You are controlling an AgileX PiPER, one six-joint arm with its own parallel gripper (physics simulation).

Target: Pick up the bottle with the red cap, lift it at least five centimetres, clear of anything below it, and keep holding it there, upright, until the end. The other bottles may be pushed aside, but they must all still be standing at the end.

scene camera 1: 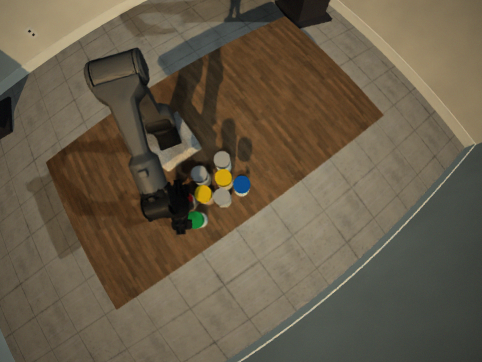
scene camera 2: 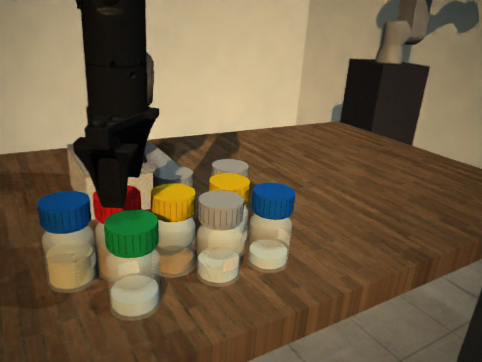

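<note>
The red-capped bottle (scene camera 1: pixel 191 199) (scene camera 2: pixel 133 197) stands upright on the wooden table, partly hidden by my gripper in both views. My gripper (scene camera 1: pixel 184 207) (scene camera 2: pixel 112 200) points down with its fingers spread apart. In the scene camera 2 view the near finger hangs in front of the red cap, its tip at cap height; the far finger is hidden. A green-capped bottle (scene camera 1: pixel 196 220) (scene camera 2: pixel 131 232) stands close in front of it. A yellow-capped bottle (scene camera 1: pixel 203 194) (scene camera 2: pixel 173 201) stands beside it, and a blue-capped bottle (scene camera 2: pixel 65 212) stands on its other side.
Also upright are a second yellow-capped bottle (scene camera 1: pixel 223 178) (scene camera 2: pixel 229 185), another blue-capped bottle (scene camera 1: pixel 242 185) (scene camera 2: pixel 273 200), and grey-capped bottles (scene camera 1: pixel 222 198) (scene camera 2: pixel 221 210), one beside a pale block (scene camera 1: pixel 181 156) (scene camera 2: pixel 80 172). A dark pedestal (scene camera 1: pixel 302 10) (scene camera 2: pixel 385 100) stands beyond the table.
</note>
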